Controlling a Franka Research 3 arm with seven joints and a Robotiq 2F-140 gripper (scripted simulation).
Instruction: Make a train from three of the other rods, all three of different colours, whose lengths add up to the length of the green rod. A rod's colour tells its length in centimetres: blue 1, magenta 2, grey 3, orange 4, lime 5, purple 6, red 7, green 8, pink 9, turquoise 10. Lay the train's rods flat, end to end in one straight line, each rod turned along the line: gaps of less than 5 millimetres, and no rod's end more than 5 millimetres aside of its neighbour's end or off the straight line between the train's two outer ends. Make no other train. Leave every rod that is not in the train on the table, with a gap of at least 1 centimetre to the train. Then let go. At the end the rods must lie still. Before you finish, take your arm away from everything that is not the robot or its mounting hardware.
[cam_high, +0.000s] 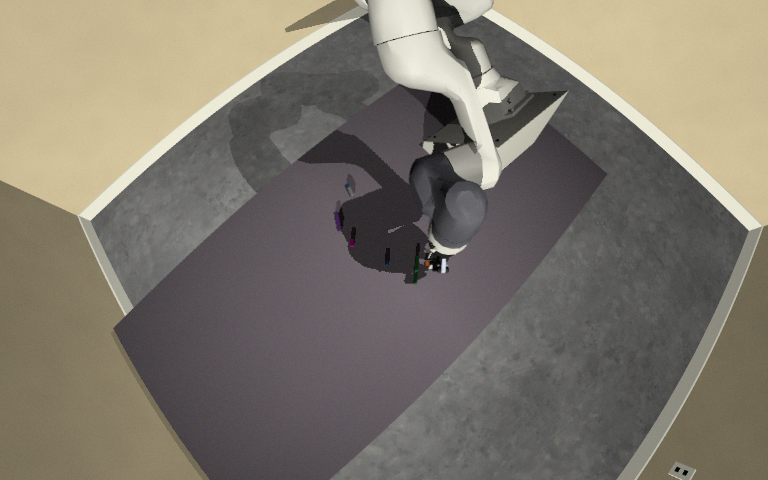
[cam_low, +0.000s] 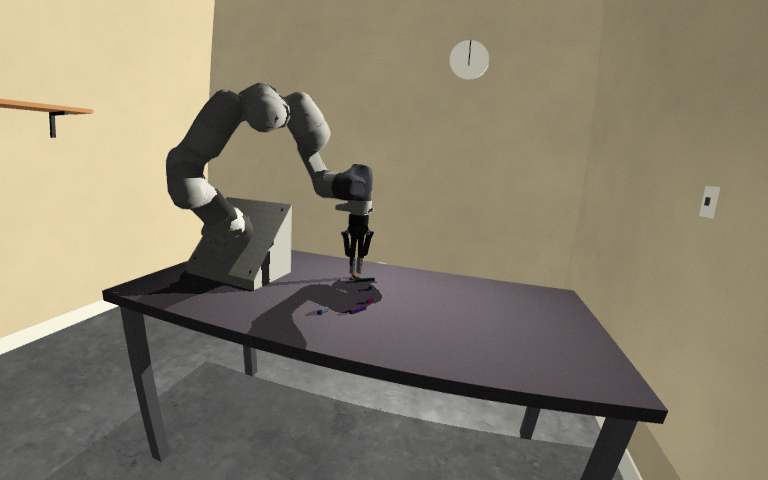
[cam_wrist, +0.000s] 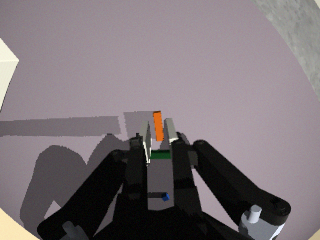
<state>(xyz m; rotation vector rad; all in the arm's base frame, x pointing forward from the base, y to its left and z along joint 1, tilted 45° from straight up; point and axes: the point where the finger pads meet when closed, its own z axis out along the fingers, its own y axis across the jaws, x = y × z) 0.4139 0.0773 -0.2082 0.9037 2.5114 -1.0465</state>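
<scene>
Right now the orange rod is 5 cm below my hand. The rest, counted from my hand: purple rod: 28 cm to the right, 13 cm ahead, 5 cm below; green rod: 5 cm below, 5 cm ahead, 2 cm to the right; magenta rod: 20 cm to the right, 14 cm ahead, 5 cm below.
</scene>
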